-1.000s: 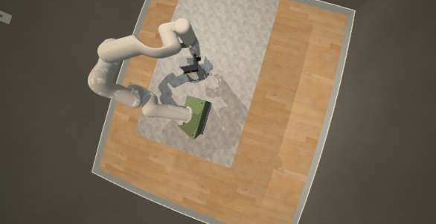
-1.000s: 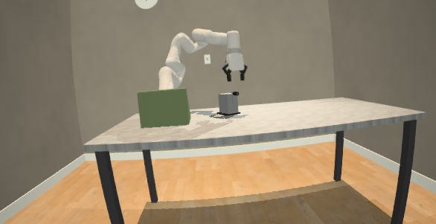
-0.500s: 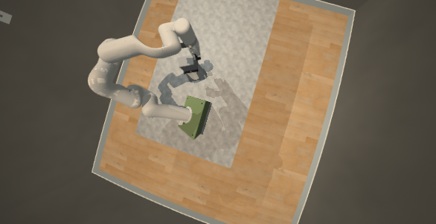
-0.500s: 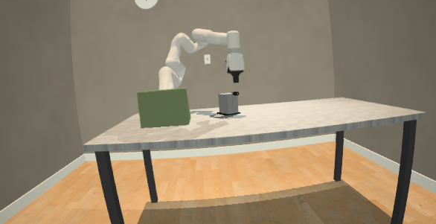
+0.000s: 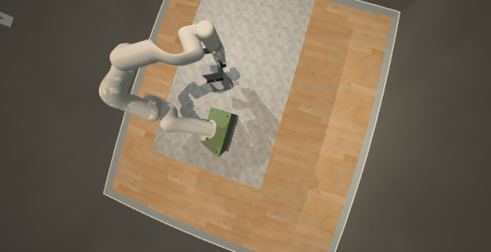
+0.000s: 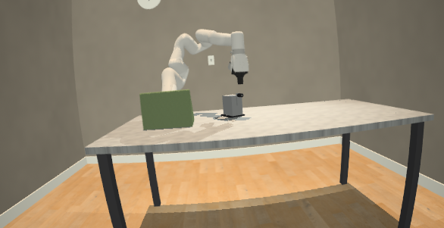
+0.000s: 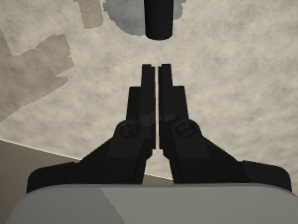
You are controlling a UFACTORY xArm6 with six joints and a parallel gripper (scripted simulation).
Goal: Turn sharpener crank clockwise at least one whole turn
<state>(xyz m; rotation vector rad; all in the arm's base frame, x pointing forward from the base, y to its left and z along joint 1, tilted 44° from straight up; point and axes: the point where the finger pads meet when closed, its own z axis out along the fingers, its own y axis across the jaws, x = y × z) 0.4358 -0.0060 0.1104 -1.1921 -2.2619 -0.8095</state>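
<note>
Right now my hand is 10 mm past the black crank knob, 10 mm to the right of it and 90 mm above it.
</note>
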